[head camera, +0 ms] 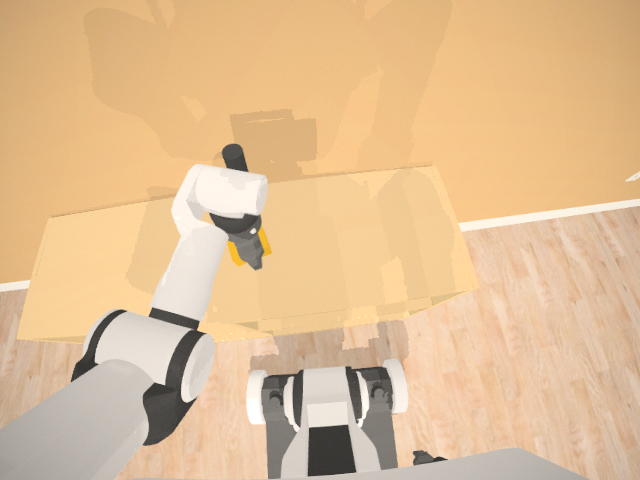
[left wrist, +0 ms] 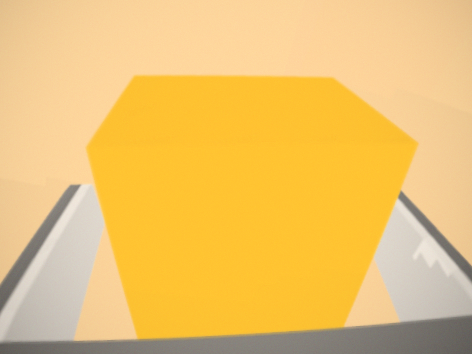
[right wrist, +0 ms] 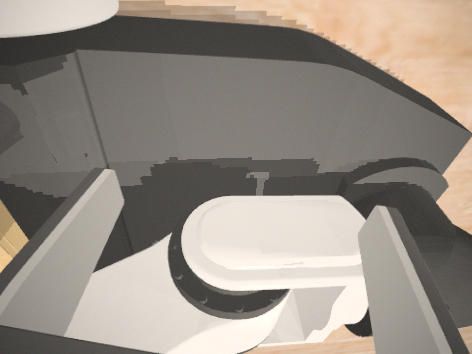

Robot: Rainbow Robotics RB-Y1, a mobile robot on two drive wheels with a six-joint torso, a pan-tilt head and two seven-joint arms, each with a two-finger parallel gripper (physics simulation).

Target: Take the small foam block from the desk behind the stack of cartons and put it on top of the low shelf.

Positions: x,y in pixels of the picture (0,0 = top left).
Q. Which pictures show the left gripper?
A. The head camera view and the left wrist view only.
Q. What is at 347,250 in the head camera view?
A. A low shelf.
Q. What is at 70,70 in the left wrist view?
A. A low shelf.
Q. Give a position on a yellow foam block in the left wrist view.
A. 234,205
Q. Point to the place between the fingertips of the left gripper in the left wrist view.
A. At 235,200
